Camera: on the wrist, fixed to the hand. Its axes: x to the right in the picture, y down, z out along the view.
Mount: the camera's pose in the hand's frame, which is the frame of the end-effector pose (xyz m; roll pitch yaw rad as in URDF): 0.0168 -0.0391 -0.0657 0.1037 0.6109 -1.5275
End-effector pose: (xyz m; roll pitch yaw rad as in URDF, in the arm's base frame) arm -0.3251 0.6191 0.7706 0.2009 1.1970 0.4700
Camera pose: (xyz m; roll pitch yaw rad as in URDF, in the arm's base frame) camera -0.3681 0.5690 0.7286 -1.2257 0.3025 -1.8676
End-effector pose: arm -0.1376 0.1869 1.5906 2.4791 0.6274 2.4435
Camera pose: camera -0.2063 0.1515 1.6032 -2.4362 0.0622 -2.2676
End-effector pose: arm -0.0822 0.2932 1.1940 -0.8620 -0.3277 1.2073
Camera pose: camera -0.0046 0.2852 1.1870 0.4080 -0.2487 -0.4112
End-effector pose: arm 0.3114 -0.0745 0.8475 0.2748 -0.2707 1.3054
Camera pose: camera 0.3399 -0.0450 0.7808 0.5280 0.8278 0.0991
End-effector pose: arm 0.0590 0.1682 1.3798 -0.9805 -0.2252 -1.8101
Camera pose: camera -0.0193 0.1695 1.3796 0.3066 -0.3676 2.8530
